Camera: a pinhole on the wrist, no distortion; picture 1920 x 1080 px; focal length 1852.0 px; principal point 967.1 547.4 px. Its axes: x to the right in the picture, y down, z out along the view. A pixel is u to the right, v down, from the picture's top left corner.
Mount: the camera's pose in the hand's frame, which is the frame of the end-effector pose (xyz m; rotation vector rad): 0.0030 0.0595 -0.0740 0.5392 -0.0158 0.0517
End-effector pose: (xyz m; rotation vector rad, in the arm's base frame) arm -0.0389 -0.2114 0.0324 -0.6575 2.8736 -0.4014
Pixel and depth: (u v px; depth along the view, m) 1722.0 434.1 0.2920
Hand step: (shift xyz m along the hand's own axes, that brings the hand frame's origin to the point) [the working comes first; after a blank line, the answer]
In the camera's frame: 0.1190 -0.0179 0.2920

0.1224 -0.1004 0.1708
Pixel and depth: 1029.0 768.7 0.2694
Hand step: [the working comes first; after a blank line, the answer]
In the camera's frame: 0.0090 0.0322 0.2694

0.0099 -0.0509 0.1739
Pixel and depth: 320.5 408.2 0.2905
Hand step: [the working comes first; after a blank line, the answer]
In the camera's frame: -0.1014 -0.0218 0.2905

-0.0975 -0.1130 0.1612
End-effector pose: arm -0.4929 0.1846 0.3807 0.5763 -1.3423 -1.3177
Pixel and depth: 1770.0 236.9 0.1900
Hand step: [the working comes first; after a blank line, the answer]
In the camera's frame: 0.0824 -0.0319 0.1900

0.0867 -0.0617 0.0751
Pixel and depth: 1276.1 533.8 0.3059
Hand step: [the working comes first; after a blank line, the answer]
In the camera's frame: 0.0510 -0.0022 0.3059

0.0536 -0.0972 0.1888
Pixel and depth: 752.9 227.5 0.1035
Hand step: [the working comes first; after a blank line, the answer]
In the camera's frame: -0.0120 -0.0179 0.1035

-0.0081 -0.0095 0.0053
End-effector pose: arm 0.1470 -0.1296 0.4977 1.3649 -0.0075 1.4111
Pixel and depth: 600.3 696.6 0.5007
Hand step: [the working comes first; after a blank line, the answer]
In the camera's frame: -0.0992 0.0403 0.5007

-0.0989 -0.1676 0.3735
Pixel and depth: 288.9 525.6 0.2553
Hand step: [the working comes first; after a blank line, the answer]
In the camera's frame: -0.0935 -0.0030 0.2553

-0.0906 -0.0784 0.1408
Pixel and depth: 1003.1 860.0 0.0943
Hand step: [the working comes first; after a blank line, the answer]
In the camera's frame: 0.0018 0.0159 0.0943

0.0038 0.0248 0.0151
